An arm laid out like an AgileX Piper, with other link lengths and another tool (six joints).
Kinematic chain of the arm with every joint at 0, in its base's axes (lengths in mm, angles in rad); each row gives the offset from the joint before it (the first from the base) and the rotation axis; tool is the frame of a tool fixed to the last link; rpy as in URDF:
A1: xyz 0 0 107.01 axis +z
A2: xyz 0 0 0 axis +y
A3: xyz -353 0 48.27 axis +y
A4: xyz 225.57 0 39.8 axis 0.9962 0 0.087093
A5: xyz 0 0 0 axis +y
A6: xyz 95.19 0 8.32 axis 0.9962 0 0.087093
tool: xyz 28.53 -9 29.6 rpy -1.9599 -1.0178 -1.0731
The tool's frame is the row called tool.
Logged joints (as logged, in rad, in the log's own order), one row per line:
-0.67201, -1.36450, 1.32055, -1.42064, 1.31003, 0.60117
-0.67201, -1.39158, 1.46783, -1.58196, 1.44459, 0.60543
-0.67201, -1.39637, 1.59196, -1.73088, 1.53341, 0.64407
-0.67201, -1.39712, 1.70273, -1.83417, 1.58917, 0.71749
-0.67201, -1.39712, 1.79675, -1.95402, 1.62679, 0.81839
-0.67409, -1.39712, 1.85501, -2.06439, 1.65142, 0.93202
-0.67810, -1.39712, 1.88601, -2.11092, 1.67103, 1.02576
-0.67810, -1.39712, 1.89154, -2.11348, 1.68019, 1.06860
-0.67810, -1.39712, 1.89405, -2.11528, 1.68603, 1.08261
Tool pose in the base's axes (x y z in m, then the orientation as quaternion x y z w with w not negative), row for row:
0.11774, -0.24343, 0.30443, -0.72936, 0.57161, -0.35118, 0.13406
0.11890, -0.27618, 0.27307, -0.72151, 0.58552, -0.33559, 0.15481
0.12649, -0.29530, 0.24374, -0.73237, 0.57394, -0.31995, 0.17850
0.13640, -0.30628, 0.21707, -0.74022, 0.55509, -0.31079, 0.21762
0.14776, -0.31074, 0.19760, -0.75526, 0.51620, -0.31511, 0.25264
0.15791, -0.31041, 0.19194, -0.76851, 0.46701, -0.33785, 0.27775
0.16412, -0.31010, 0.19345, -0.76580, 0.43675, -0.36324, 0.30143
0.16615, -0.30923, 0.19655, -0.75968, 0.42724, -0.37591, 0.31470
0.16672, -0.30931, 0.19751, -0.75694, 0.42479, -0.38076, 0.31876
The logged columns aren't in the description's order. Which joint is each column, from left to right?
Columns, left to right: A3, A1, A2, A6, A4, A5.
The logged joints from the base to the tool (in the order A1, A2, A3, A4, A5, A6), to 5 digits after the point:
-1.36450, 1.32055, -0.67201, 1.31003, 0.60117, -1.42064
-1.39158, 1.46783, -0.67201, 1.44459, 0.60543, -1.58196
-1.39637, 1.59196, -0.67201, 1.53341, 0.64407, -1.73088
-1.39712, 1.70273, -0.67201, 1.58917, 0.71749, -1.83417
-1.39712, 1.79675, -0.67201, 1.62679, 0.81839, -1.95402
-1.39712, 1.85501, -0.67409, 1.65142, 0.93202, -2.06439
-1.39712, 1.88601, -0.67810, 1.67103, 1.02576, -2.11092
-1.39712, 1.89154, -0.67810, 1.68019, 1.06860, -2.11348
-1.39712, 1.89405, -0.67810, 1.68603, 1.08261, -2.11528

